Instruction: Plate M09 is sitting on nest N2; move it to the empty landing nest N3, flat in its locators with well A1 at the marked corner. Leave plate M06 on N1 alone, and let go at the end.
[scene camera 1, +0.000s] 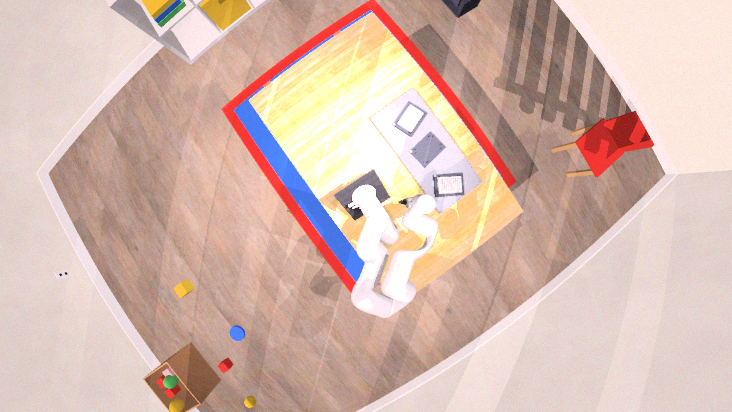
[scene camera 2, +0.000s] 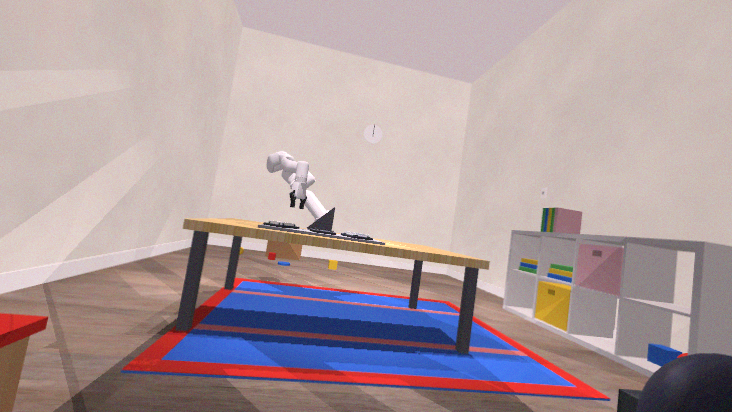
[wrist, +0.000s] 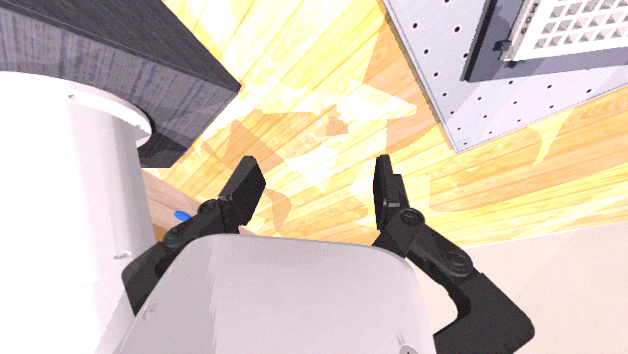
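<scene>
Plate M09 (scene camera 1: 449, 184) (wrist: 525, 35), a white well plate, sits in the dark frame of nest N2 (scene camera 1: 435, 189) (wrist: 550, 65) at the arm's end of the grey board. Its label shows in the wrist view, where the plate is cut off by the frame edge. Nest N3 (scene camera 1: 427, 149) is the bare dark square in the middle of the board. Plate M06 (scene camera 1: 410, 118) sits on N1 at the board's other end; its label is unreadable. My gripper (scene camera 2: 297, 206) (wrist: 314, 169) is open and empty, above the table and to the side of M09. The A1 corner mark is too small to make out.
The grey perforated board (scene camera 1: 461, 163) (wrist: 467, 132) lies on the wooden table (scene camera 2: 425, 251). A dark block (scene camera 2: 325, 220) (wrist: 200, 85) stands at the arm's base, left of the fingers in the wrist view. White arm links bend above the table.
</scene>
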